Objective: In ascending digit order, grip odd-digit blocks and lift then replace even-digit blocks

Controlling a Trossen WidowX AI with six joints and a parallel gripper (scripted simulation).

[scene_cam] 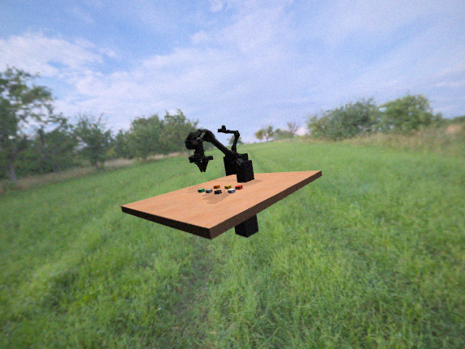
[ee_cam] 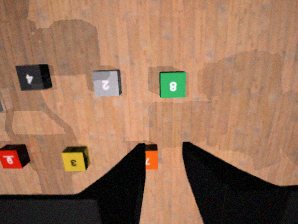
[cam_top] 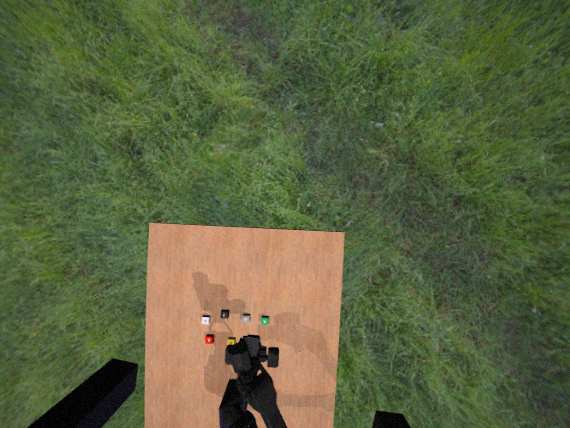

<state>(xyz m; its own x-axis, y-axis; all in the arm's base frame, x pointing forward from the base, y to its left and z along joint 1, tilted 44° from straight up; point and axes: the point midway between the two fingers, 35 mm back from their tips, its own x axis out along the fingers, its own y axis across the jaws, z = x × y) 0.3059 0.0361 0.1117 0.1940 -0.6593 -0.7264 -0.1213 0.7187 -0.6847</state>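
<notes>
The green block is 120 mm below my gripper tip, 30 mm ahead of it and 20 mm to the right of it. From my gripper tip the other things lie so: grey block 120 mm below, 70 mm to the left, 20 mm ahead; then yellow block 120 mm below, 110 mm to the left, 100 mm behind; then orange block 120 mm below, 80 mm behind, 10 mm to the left.
</notes>
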